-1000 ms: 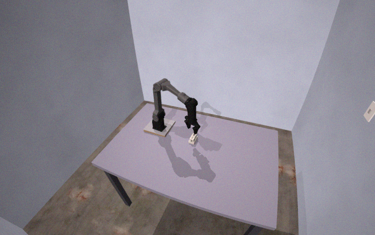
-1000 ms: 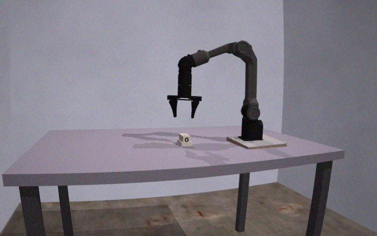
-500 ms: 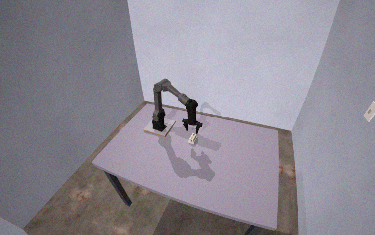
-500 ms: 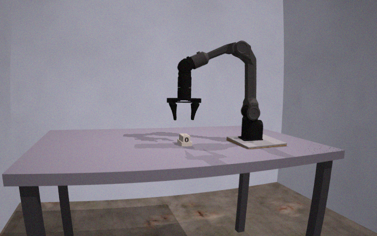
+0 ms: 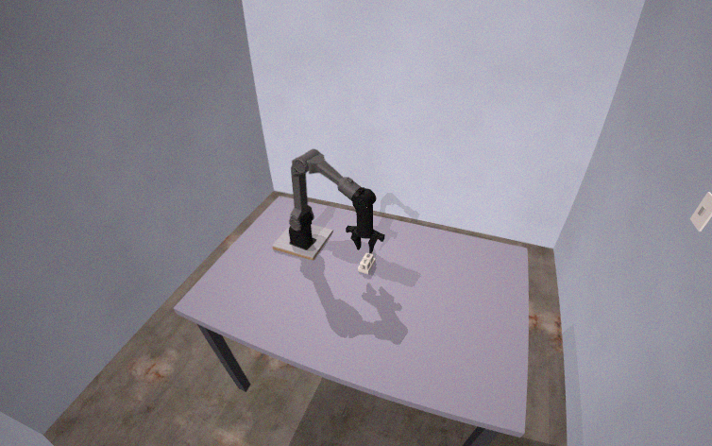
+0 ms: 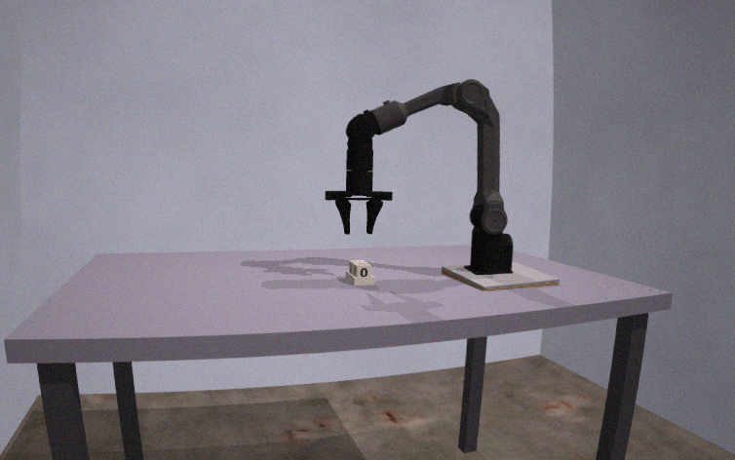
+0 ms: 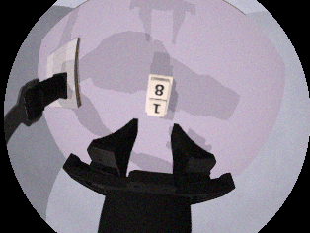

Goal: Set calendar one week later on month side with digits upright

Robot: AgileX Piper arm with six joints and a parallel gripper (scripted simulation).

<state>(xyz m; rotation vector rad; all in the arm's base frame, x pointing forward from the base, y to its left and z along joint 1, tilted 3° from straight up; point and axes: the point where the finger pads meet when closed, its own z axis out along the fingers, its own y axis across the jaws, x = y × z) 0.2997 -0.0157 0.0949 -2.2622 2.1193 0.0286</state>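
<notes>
Now: hand 30 mm to the right of the cream cube and 80 mm above it. The rest, counted from my hand: tray 20 mm to the left, 100 mm below.
</notes>
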